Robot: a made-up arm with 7 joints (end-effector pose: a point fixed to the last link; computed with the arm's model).
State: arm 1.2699 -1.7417 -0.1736 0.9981 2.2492 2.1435 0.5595
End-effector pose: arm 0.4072 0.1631 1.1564 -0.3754 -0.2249 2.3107
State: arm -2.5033 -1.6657 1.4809 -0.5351 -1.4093 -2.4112 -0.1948
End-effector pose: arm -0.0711 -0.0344 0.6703 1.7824 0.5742 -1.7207
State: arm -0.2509 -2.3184 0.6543 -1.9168 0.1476 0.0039 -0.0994
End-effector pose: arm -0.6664 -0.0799 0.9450 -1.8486 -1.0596 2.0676
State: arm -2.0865 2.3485 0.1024 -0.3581 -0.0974 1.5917 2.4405
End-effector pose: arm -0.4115 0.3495 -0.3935 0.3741 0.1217 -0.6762
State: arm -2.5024 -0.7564 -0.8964 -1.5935 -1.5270 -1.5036 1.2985
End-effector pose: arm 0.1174 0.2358 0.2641 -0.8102 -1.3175 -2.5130
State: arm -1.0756 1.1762 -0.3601 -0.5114 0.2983 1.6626 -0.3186
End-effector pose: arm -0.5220 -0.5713 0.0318 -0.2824 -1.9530 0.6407
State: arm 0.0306 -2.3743 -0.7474 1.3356 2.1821 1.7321 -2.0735
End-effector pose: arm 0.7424 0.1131 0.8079 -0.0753 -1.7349 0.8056
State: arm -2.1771 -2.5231 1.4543 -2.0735 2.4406 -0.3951 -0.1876
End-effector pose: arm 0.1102 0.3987 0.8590 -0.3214 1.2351 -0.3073
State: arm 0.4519 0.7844 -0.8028 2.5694 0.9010 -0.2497 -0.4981
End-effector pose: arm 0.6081 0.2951 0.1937 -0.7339 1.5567 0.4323
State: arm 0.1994 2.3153 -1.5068 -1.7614 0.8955 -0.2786 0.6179
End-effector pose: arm 0.5444 0.9847 0.2826 -1.5021 1.8800 -0.4391
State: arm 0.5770 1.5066 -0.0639 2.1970 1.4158 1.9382 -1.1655
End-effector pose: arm -0.1199 0.4685 -0.0811 2.2581 0.9953 -1.1834
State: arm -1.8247 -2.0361 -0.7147 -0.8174 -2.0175 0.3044 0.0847
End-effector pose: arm 0.3355 0.3229 0.7750 -2.3122 1.7122 1.1779
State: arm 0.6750 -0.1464 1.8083 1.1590 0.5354 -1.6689 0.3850
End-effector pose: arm 0.2837 -0.6557 1.0081 -0.8132 -1.5431 2.4274
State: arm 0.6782 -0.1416 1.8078 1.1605 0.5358 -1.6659 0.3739
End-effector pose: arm 0.2876 -0.6543 1.0034 -0.7964 -1.5554 2.4348
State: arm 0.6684 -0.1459 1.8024 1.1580 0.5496 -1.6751 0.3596
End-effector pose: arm 0.2795 -0.6566 1.0049 -0.7945 -1.5440 2.4327
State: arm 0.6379 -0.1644 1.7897 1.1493 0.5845 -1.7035 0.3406
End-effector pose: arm 0.2518 -0.6647 1.0163 -0.8163 -1.4965 2.4134
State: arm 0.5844 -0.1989 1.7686 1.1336 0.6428 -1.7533 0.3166
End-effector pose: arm 0.2009 -0.6762 1.0385 -0.8625 -1.4130 2.3711
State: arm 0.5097 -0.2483 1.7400 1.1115 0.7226 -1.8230 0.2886
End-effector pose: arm 0.1262 -0.6855 1.0699 -0.9286 -1.3035 2.3013
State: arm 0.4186 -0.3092 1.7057 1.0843 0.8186 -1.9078 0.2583
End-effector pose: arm 0.0316 -0.6849 1.1071 -1.0073 -1.1830 2.2047
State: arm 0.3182 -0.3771 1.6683 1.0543 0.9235 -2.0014 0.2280
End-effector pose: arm -0.0742 -0.6677 1.1453 -1.0910 -1.0666 2.0888
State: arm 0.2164 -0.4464 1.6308 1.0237 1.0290 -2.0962 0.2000
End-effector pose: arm -0.1793 -0.6325 1.1798 -1.1733 -0.9647 1.9661
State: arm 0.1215 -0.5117 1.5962 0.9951 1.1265 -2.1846 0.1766
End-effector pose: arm -0.2719 -0.5842 1.2075 -1.2488 -0.8823 1.8507
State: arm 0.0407 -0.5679 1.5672 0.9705 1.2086 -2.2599 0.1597
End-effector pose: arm -0.3445 -0.5324 1.2274 -1.3131 -0.8195 1.7533
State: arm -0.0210 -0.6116 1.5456 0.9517 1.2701 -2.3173 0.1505
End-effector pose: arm -0.3953 -0.4868 1.2405 -1.3633 -0.7739 1.6794
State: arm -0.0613 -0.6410 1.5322 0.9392 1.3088 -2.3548 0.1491
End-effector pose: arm -0.4264 -0.4541 1.2488 -1.3985 -0.7424 1.6300
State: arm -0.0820 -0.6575 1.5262 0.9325 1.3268 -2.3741 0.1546
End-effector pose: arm -0.4426 -0.4355 1.2540 -1.4205 -0.7212 1.6016
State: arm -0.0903 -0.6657 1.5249 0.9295 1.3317 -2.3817 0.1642
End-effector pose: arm -0.4502 -0.4265 1.2578 -1.4343 -0.7060 1.5862
